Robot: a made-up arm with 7 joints. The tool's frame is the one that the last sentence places.
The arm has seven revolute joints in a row. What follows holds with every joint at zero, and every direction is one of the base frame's.
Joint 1 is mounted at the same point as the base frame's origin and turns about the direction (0, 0.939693, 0.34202), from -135 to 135 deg.
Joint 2 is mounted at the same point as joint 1 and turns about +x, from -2.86 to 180 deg.
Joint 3 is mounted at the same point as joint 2 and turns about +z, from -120 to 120 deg.
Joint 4 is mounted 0.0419 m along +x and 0.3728 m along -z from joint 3 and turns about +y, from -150 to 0.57 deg.
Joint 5 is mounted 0.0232 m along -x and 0.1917 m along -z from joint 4 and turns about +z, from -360 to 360 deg.
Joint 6 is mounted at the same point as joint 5 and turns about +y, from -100 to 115 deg.
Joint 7 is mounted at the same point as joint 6 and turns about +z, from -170 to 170 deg.
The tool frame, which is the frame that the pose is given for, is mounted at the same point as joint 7; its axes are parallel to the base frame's.
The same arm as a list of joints. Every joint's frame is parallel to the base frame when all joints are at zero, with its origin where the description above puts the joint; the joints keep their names.
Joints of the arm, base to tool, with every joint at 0 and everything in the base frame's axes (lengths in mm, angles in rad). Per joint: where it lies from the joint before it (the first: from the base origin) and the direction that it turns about. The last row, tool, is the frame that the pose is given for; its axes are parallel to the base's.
joint 1: offset 0.0 0.0 0.0 axis 0 0.9397 0.342
joint 2: offset 0.0 0.0 0.0 axis +x
joint 3: offset 0.0 0.0 0.0 axis +z
joint 4: offset 41.9 0.0 -372.8 axis +y
joint 5: offset -23.2 0.0 -191.7 axis +z
joint 6: offset 0.0 0.0 0.0 axis +y
joint 7: offset 0.0 0.0 0.0 axis +z
tool: offset 0.0 0.0 0.0
Joint limits (rad, base to tool): -2.3562..2.3562 -0.0499..3.1416 -2.0944..2.0944 -2.6180..0.0099 -6.2832..6.2832 -1.7453..2.0071 -2.9671..2.9671

